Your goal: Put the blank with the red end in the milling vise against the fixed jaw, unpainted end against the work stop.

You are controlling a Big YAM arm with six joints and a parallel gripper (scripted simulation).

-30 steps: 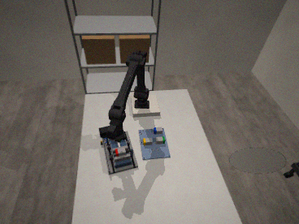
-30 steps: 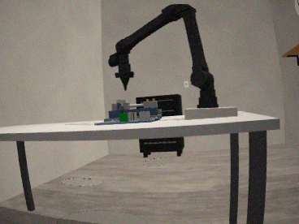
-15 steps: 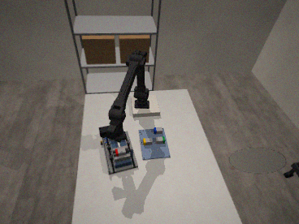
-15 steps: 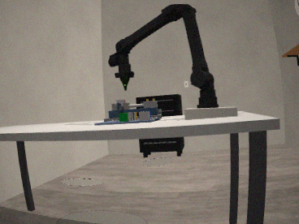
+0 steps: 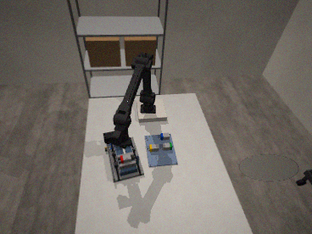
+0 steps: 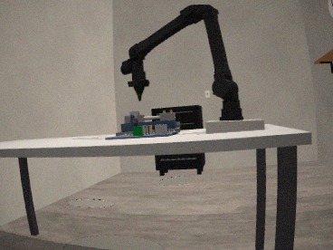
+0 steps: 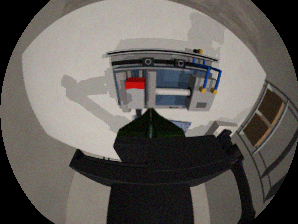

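The red-ended blank is 80 mm below my hand, 30 mm ahead of it and 10 mm to the left of it. Round my hand: yellow-ended blank: 180 mm to the left, 150 mm below, 110 mm behind; then green-ended blank: 270 mm to the left, 150 mm below, 130 mm behind; then blue plate: 230 mm to the left, 170 mm below, 120 mm behind.
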